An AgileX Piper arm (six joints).
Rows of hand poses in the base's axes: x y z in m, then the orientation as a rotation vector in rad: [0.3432, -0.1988, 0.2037, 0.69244, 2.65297, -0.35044]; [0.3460, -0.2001, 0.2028, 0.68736, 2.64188, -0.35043]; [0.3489, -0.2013, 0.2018, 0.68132, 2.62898, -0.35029]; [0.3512, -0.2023, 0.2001, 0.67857, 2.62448, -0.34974]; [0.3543, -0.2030, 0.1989, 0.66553, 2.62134, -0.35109]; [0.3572, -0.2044, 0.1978, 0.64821, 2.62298, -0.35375]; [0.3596, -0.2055, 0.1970, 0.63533, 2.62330, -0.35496]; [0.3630, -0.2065, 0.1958, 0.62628, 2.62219, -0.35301]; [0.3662, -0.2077, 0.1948, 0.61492, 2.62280, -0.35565]
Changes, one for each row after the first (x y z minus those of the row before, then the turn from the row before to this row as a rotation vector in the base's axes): [0.0028, -0.0013, -0.0009, -0.00424, -0.01094, 0.00278]; [0.0029, -0.0012, -0.0010, -0.00489, -0.01277, 0.00335]; [0.0023, -0.0010, -0.0017, -0.00151, -0.00467, 0.00170]; [0.0031, -0.0007, -0.0012, -0.00437, -0.00402, 0.00872]; [0.0029, -0.0014, -0.0011, -0.00468, 0.00042, 0.01183]; [0.0024, -0.0011, -0.0008, -0.00322, -0.00068, 0.00887]; [0.0034, -0.0010, -0.0012, -0.00081, -0.00246, 0.00662]; [0.0032, -0.0012, -0.0010, -0.00377, 0.00020, 0.00759]
